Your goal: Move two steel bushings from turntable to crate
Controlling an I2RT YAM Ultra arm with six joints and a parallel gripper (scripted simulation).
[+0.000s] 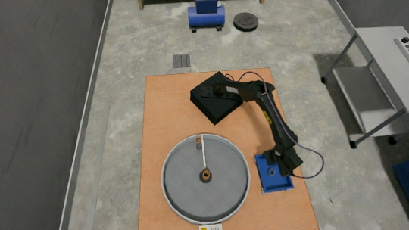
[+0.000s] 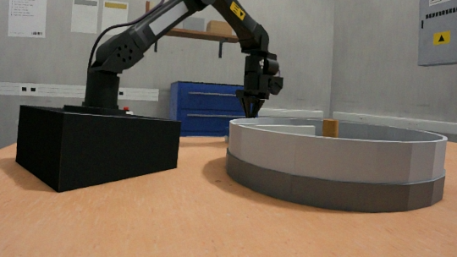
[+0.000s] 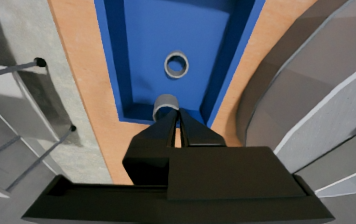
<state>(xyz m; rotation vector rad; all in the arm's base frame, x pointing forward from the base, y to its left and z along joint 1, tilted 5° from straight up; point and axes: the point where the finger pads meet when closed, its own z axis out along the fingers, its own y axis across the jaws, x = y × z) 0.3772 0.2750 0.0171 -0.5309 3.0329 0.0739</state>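
The blue crate lies 4 cm ahead of my hand, 2 cm to the left of it and 6 cm below it. Round my hand: grey turntable (9 cm ahead, 32 cm to the right, 3 cm below).
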